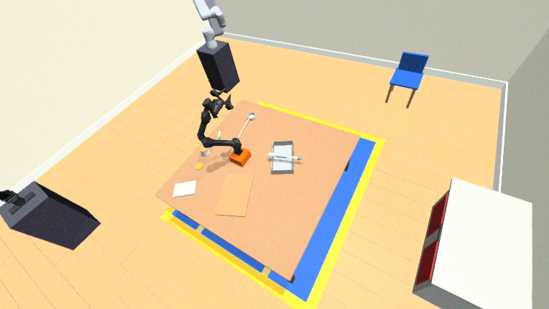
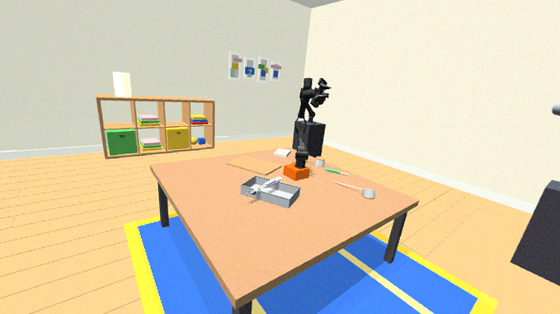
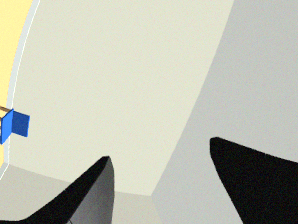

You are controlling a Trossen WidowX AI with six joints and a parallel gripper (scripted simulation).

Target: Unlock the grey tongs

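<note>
My gripper tip is now 54 cm above the yellow lock piece, 48 cm short of it and 3 cm to the right of it. The rest, counted from my gripper tip: roasting tin (58 cm below, 39 cm ahead, 2 cm to the left); green-handled tool (60 cm below, 30 cm behind, 6 cm to the right); wooden board (60 cm below, 46 cm to the right, 23 cm ahead).
</note>
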